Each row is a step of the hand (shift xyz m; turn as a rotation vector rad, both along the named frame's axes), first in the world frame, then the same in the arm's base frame.
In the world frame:
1: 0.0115 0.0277 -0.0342 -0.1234 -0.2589 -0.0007
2: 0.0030 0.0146 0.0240 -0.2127 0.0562 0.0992
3: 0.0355 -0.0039 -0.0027 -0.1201 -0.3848 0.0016
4: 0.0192 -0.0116 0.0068 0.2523 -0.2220 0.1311
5: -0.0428 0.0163 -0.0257 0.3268 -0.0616 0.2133
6: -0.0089 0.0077 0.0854 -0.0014 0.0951 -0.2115
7: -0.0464 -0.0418 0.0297 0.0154 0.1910 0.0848
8: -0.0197 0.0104 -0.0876 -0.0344 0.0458 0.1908
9: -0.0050 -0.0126 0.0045 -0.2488 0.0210 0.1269
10: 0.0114 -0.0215 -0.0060 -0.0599 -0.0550 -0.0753
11: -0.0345 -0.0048 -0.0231 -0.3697 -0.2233 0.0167
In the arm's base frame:
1: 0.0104 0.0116 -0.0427 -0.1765 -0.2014 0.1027
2: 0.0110 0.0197 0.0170 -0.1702 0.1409 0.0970
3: 0.0324 -0.0143 -0.0052 -0.2015 -0.3163 0.1479
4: 0.0170 -0.0139 0.0082 0.2163 -0.2331 0.1703
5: -0.0422 0.0190 -0.0247 0.3401 -0.0830 0.1831
6: 0.0103 0.0354 0.0779 -0.0220 0.0228 -0.2297
7: -0.0478 -0.0160 0.0473 0.0750 0.1954 0.0113
8: -0.0339 -0.0116 -0.0830 0.0157 0.1093 0.1658
9: -0.0067 -0.0087 0.0091 -0.2071 0.1274 0.1391
10: 0.0048 -0.0246 0.0005 -0.0846 -0.0561 -0.0444
11: -0.0386 -0.0017 -0.0160 -0.3998 -0.0946 0.1344

